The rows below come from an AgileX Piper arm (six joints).
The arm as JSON. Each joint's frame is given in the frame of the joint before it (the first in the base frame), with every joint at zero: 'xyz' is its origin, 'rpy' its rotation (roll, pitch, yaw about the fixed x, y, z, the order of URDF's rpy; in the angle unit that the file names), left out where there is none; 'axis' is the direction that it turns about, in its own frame. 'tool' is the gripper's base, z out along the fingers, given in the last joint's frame.
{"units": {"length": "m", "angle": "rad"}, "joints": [
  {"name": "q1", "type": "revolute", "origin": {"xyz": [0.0, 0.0, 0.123]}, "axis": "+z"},
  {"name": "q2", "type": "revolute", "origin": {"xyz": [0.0, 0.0, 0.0], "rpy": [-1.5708, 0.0, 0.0]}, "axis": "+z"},
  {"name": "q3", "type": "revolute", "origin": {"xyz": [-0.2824, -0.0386, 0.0]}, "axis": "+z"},
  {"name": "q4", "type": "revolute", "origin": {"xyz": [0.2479, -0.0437, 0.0], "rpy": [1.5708, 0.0, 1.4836]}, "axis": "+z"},
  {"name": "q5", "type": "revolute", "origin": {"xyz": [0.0, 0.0, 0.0], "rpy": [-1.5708, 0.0, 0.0]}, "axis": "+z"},
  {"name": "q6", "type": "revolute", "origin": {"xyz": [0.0, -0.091, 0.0], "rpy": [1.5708, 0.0, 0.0]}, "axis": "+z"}
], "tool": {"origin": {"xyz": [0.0, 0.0, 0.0]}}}
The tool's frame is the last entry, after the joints.
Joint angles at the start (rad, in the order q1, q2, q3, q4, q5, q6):
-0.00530 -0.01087 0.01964 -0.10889 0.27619 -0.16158
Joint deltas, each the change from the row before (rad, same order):
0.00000 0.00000 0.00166 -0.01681 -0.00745 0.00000
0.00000 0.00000 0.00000 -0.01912 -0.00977 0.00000
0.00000 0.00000 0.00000 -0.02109 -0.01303 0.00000
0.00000 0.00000 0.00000 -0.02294 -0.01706 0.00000
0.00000 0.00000 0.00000 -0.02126 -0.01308 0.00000
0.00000 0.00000 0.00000 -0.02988 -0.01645 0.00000
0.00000 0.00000 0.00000 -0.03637 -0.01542 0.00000
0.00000 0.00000 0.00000 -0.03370 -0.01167 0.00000
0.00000 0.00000 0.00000 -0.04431 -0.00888 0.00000
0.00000 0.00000 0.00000 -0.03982 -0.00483 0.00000
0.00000 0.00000 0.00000 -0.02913 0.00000 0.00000
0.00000 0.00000 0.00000 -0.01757 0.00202 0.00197
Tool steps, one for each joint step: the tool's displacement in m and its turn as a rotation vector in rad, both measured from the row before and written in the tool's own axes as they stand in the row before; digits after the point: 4 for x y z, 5 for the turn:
-0.0001 -0.0004 0.0001 0.00521 -0.00503 -0.01624
-0.0008 -0.0006 0.0000 0.00649 -0.00884 -0.01846
-0.0011 -0.0007 0.0000 0.00730 -0.01201 -0.02042
-0.0015 -0.0007 0.0000 0.00807 -0.01597 -0.02230
-0.0011 -0.0006 0.0000 0.00673 -0.01215 -0.02074
-0.0014 -0.0008 0.0000 0.00872 -0.01524 -0.02924
-0.0013 -0.0008 0.0000 0.00932 -0.01410 -0.03570
-0.0010 -0.0007 0.0000 0.00777 -0.01056 -0.03317
-0.0007 -0.0008 0.0000 0.00873 -0.00757 -0.04369
-0.0004 -0.0006 0.0000 0.00708 -0.00374 -0.03931
0.0001 -0.0004 0.0000 0.00454 0.00074 -0.02876
0.0002 -0.0002 0.0000 0.00243 0.00244 -0.01538

